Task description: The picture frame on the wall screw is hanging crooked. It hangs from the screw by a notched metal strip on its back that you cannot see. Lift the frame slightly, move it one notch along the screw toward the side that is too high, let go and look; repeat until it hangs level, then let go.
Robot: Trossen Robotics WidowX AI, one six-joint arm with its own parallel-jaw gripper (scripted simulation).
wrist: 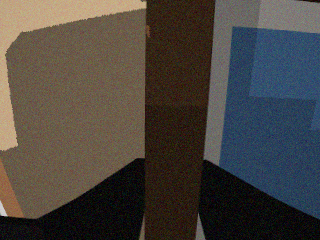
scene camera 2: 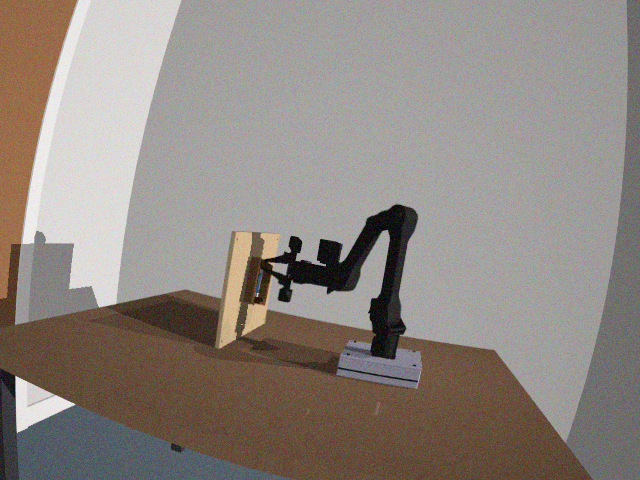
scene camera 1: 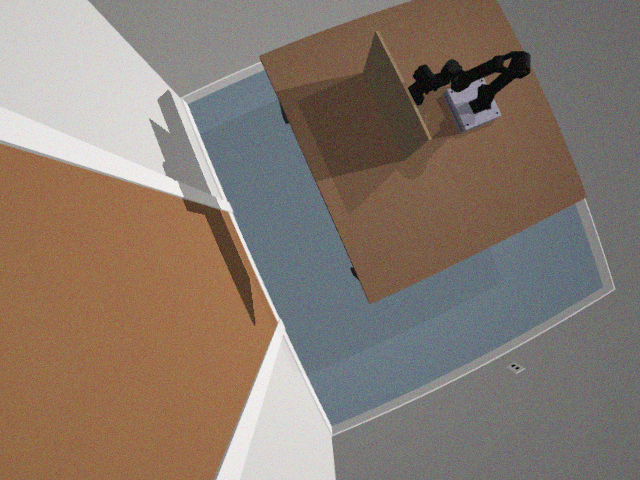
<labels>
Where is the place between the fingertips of my gripper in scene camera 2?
261, 264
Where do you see a picture frame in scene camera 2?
258, 281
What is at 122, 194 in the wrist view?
My gripper.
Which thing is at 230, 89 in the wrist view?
A picture frame.
</labels>
